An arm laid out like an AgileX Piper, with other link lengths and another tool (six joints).
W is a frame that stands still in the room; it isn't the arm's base.
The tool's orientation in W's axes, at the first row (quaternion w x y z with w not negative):
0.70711 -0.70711 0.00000 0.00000
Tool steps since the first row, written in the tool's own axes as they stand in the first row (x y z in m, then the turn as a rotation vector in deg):
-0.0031 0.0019 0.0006 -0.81 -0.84 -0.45
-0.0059 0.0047 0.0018 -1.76 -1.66 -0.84
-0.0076 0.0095 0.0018 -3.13 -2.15 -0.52
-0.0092 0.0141 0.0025 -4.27 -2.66 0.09
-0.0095 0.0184 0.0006 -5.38 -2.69 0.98
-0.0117 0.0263 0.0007 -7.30 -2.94 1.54
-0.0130 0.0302 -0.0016 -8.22 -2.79 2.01
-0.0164 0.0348 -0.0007 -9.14 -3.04 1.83
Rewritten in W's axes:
-0.0031 0.0006 -0.0019 -0.81 -0.45 0.84
-0.0059 0.0018 -0.0047 -1.76 -0.84 1.66
-0.0076 0.0018 -0.0095 -3.13 -0.52 2.15
-0.0092 0.0025 -0.0141 -4.27 0.09 2.66
-0.0095 0.0006 -0.0184 -5.38 0.98 2.69
-0.0117 0.0007 -0.0263 -7.30 1.54 2.94
-0.0130 -0.0016 -0.0302 -8.22 2.01 2.79
-0.0164 -0.0007 -0.0348 -9.14 1.83 3.04

